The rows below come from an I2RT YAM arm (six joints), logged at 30 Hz.
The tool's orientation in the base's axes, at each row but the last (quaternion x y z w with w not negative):
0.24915 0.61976 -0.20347 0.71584
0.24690 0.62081 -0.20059 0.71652
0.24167 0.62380 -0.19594 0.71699
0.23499 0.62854 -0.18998 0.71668
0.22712 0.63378 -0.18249 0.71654
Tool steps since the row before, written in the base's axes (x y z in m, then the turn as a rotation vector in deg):
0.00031 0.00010 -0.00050 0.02 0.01 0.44
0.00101 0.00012 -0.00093 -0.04 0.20 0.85
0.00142 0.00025 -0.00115 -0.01 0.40 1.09
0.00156 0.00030 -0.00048 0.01 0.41 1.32
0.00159 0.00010 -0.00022 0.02 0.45 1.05
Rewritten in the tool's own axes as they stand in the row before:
0.00054 0.00021 0.00013 -0.43 0.07 0.06
0.00107 0.00060 0.00063 -0.84 0.22 -0.06
0.00135 0.00091 0.00087 -1.07 0.43 -0.13
0.00070 0.00108 0.00105 -1.30 0.47 -0.10
0.00043 0.00094 0.00124 -1.03 0.48 -0.14

